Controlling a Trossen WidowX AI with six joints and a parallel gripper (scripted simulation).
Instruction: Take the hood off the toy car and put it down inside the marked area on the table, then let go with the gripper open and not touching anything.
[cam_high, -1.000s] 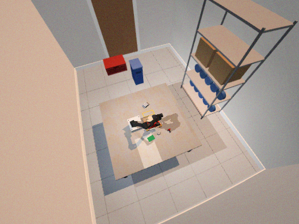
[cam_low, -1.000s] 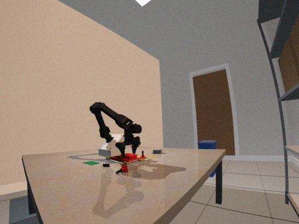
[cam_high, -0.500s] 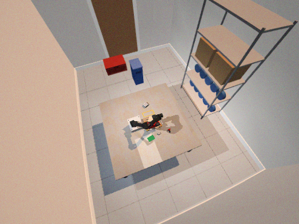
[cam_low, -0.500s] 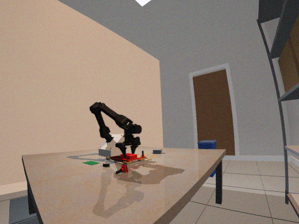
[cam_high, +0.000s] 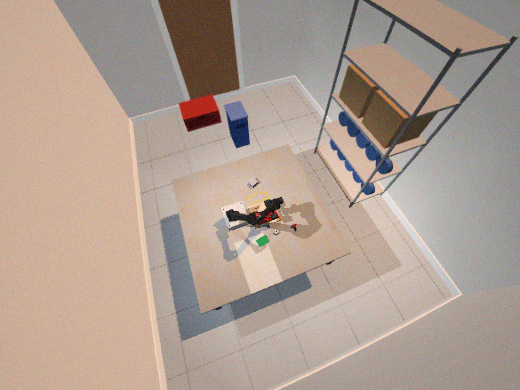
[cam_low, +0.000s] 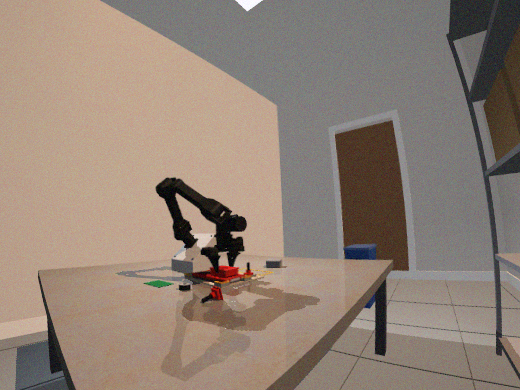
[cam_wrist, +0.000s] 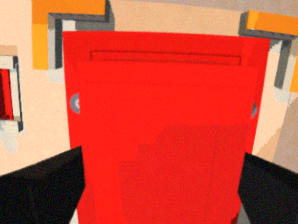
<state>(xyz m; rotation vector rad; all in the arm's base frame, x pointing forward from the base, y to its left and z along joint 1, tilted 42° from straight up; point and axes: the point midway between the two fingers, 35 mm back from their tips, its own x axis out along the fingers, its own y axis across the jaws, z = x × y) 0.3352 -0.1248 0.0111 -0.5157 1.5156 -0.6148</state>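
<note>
The black axle peg lies 120 mm to the left of my gripper tip and 30 mm ahead of it. From my gripper tip the other things lie so: red hood 10 mm above; then green patch 190 mm to the right, 170 mm behind, 40 mm below; then black wheel 170 mm to the right, 30 mm below, 30 mm behind.
</note>
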